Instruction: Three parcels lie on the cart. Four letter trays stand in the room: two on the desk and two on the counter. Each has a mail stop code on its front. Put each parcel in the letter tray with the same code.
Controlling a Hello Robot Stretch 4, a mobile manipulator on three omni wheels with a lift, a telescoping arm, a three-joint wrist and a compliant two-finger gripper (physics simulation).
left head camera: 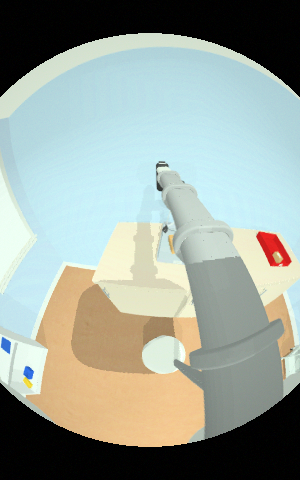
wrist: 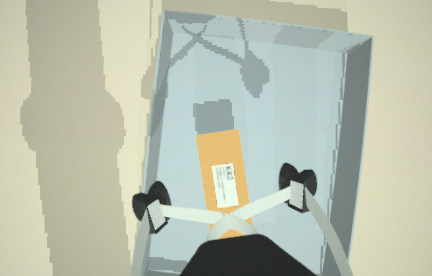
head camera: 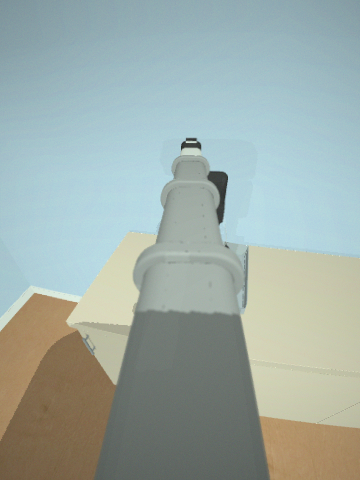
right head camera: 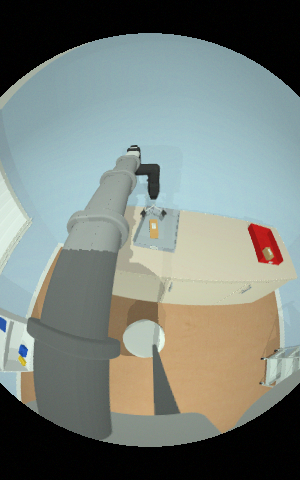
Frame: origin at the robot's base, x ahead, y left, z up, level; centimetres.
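Seen in the pictures: gripper, fingertip midpoint: (left head camera: pixel 174 231) (wrist: pixel 223 188) (right head camera: pixel 152 215); robot's base, link origin: (left head camera: pixel 162 353) (right head camera: pixel 144 337).
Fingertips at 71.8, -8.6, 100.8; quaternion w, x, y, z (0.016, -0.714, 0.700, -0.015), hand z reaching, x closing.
Note:
Pixels of each thing's middle, then the offset from my fingertips to it, as dx, dy, dz. Level surfaces: height alone.
- orange-brown parcel, body centre: (wrist: pixel 224 182) (right head camera: pixel 153 228) (left head camera: pixel 173 243) -1.1, -0.2, -9.7
- grey-blue letter tray, body centre: (wrist: pixel 251 164) (head camera: pixel 216 270) (right head camera: pixel 158 225) (left head camera: pixel 178 240) +0.8, -4.0, -9.3
- red letter tray, body centre: (right head camera: pixel 265 243) (left head camera: pixel 273 247) -15.8, -91.8, -9.3
- small tan parcel, body centre: (right head camera: pixel 267 253) (left head camera: pixel 277 256) -25.4, -88.7, -9.8
- cream counter, surface height: dz -12.5
An orange-brown parcel (wrist: pixel 217 147) (right head camera: pixel 154 231) (left head camera: pixel 171 244) with a white label reading K43 lies flat on the floor of a grey-blue letter tray (wrist: pixel 357 100) (right head camera: pixel 169 235) (left head camera: pixel 164 252) (head camera: pixel 244 285). My gripper (wrist: pixel 223 188) (right head camera: pixel 153 212) is open above this tray. In the wrist view its fingertips stand wide apart on either side of the parcel, clear of it. A red letter tray (left head camera: pixel 264 240) (right head camera: pixel 255 235) stands at the right end of the counter and holds a small tan parcel (left head camera: pixel 278 257) (right head camera: pixel 268 253). Neither tray's code is legible. The arm hides much of the head view.
The cream counter (head camera: pixel 300 305) (left head camera: pixel 115 242) (right head camera: pixel 210 245) stands against the blue wall. A round white stool (left head camera: pixel 164 354) (right head camera: pixel 144 338) stands before it. A white unit with blue and yellow items is at lower left. A white ladder-like frame is at lower right in the right head view.

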